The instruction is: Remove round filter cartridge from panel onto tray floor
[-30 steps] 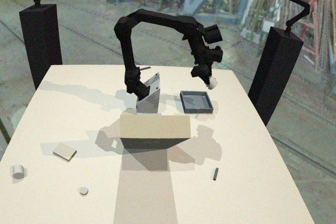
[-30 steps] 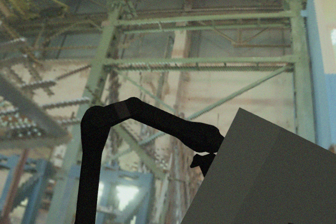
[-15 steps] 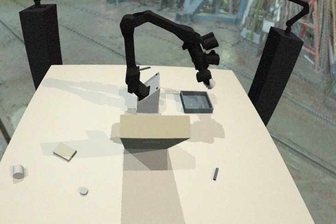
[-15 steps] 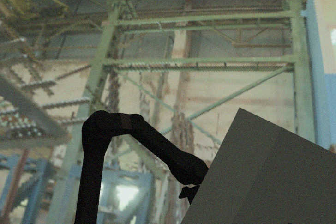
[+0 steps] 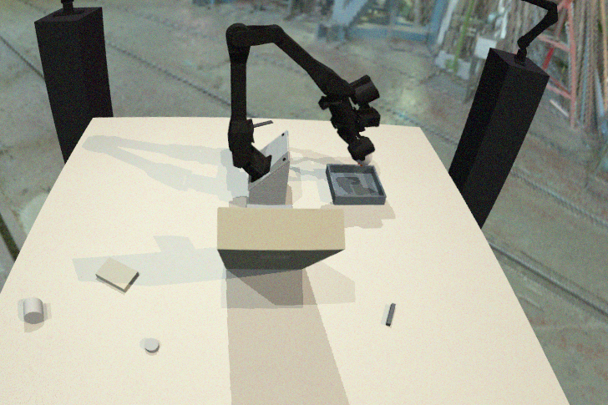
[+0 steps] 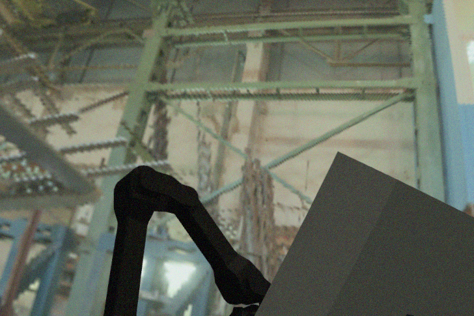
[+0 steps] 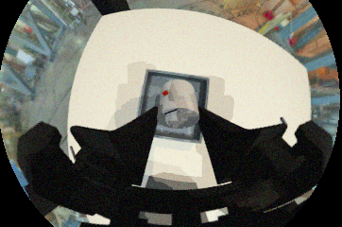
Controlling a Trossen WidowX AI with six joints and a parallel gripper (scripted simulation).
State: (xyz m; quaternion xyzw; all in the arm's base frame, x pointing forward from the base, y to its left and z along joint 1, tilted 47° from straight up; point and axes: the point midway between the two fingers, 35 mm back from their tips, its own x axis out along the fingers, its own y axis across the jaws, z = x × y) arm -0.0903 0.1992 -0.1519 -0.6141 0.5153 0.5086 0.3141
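The blue-grey tray is 1 cm behind my gripper tip, 1 cm to the left of it and 11 cm below it. The rest, counted from my gripper tip: round filter cartridge right at my gripper tip; flat beige block 43 cm ahead, 57 cm to the right, 12 cm below; dark bar 45 cm ahead, 7 cm to the left, 12 cm below.
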